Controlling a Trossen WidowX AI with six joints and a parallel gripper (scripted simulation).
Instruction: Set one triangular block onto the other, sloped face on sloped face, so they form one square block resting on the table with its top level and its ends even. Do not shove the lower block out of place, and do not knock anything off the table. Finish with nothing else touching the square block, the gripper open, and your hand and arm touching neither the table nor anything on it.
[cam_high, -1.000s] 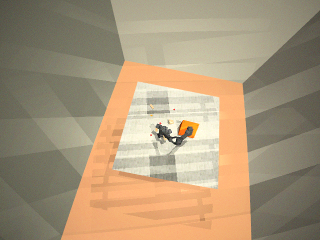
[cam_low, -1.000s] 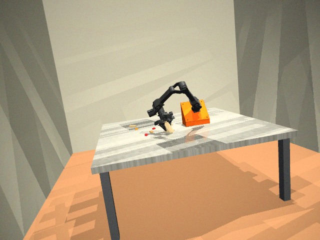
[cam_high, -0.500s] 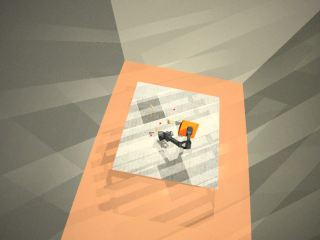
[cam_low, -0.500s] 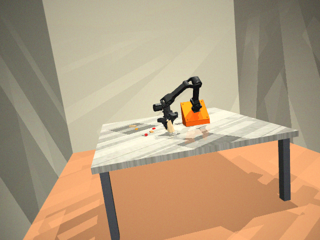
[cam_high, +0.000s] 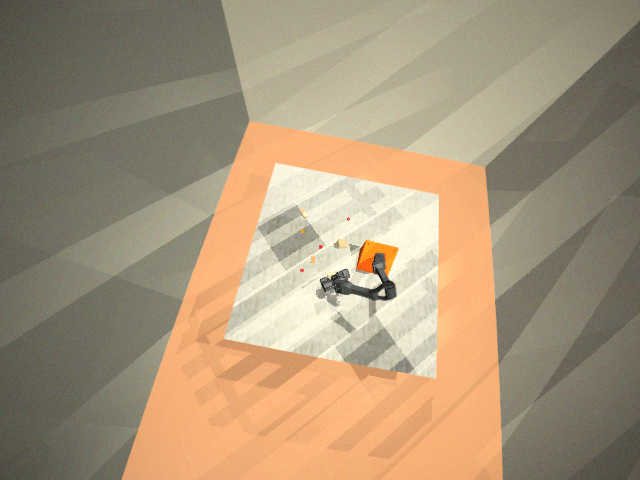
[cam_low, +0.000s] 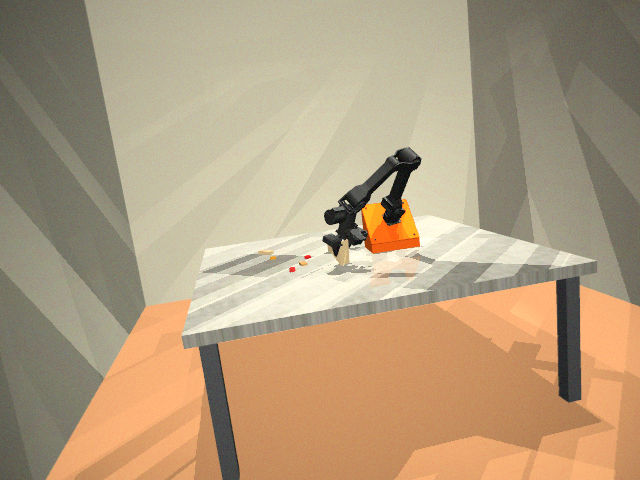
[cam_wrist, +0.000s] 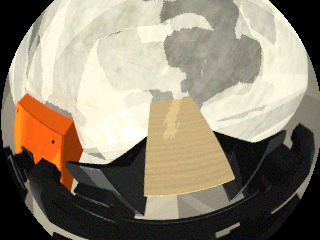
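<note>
My gripper tip is now 10 mm below the tan triangular block. Round my gripper tip: yellow piece: 220 mm ahead, 300 mm to the right, 30 mm below; flat tan piece: 240 mm ahead, 440 mm to the right, 30 mm below.
</note>
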